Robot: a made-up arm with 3 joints. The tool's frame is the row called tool.
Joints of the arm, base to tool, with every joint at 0 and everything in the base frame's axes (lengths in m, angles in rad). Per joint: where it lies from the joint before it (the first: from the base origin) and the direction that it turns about. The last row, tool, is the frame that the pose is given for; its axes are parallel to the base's.
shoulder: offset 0 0 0.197 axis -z
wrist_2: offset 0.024 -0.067 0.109 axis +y
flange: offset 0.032 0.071 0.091 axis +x
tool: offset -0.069 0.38 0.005
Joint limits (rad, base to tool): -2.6..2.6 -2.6..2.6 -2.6..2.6
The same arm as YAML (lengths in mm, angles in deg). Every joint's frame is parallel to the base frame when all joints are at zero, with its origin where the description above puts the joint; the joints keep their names.
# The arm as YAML. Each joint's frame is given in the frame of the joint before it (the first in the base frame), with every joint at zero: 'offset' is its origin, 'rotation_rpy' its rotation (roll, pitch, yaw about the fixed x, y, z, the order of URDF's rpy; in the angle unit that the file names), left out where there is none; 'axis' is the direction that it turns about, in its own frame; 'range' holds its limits. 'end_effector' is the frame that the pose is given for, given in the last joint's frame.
length_unit: mm
angle_unit: deg
chain:
  - id: shoulder
    offset: [0.0, 0.0, 197.0]
    axis: "-z"
    range: [-148.97, 148.97]
  - id: wrist_2
    offset: [24.0, -67.0, 109.0]
    axis: "+y"
    range: [-148.97, 148.97]
  - id: flange
    offset: [32.0, 71.0, 91.0]
    axis: "+x"
    range: [-148.97, 148.97]
end_effector:
  offset: [-69.0, 380.0, 5.0]

